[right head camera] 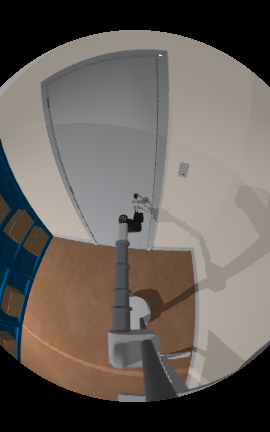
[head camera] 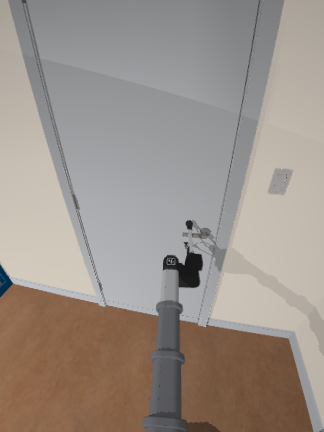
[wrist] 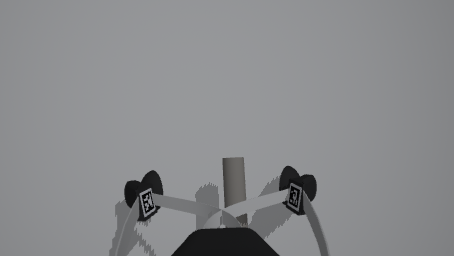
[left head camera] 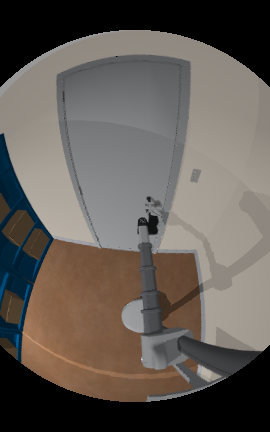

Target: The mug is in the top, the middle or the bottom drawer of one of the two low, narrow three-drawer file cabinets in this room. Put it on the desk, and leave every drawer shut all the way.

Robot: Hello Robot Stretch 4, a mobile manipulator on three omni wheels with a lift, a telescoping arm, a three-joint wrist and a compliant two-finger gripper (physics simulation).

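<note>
My gripper is open and empty, at the end of the extended arm, close in front of a grey door. The door's lever handle shows in the wrist view beyond the fingers, between the two fingertips and a little right of their middle. I cannot tell whether the gripper touches it. The door looks shut in its frame. The mug, the file cabinets and the desk do not show in these views.
A blue shelf unit with brown boxes stands along the left side. A wall plate is right of the door. A wall runs close along the right, with the arm's shadow on it. The floor is brown.
</note>
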